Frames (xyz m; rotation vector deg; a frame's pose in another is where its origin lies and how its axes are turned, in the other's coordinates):
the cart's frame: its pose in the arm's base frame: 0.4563 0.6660 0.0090 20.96 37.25 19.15
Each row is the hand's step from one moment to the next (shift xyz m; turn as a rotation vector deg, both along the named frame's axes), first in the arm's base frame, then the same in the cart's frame.
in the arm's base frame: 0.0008 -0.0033 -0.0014 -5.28 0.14 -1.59
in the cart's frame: 0.0000 -0.0037 0.0002 -3.06 0.42 -4.57
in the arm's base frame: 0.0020 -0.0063 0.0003 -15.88 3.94 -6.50
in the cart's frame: -0.0012 -0.0058 0.0029 -6.86 3.64 -15.80
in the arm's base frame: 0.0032 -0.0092 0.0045 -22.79 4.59 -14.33
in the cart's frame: -0.0037 -0.0068 0.0074 -7.66 2.14 -26.12
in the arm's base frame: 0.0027 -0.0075 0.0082 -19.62 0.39 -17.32
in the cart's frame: -0.0053 -0.0036 0.0094 -5.46 -3.44 -25.37
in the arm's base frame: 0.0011 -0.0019 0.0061 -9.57 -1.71 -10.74
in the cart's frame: -0.0031 0.0007 0.0056 -2.24 -4.34 -13.64
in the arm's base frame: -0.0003 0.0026 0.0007 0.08 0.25 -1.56
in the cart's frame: 0.0005 0.0027 -0.0003 0.98 -0.46 -1.15
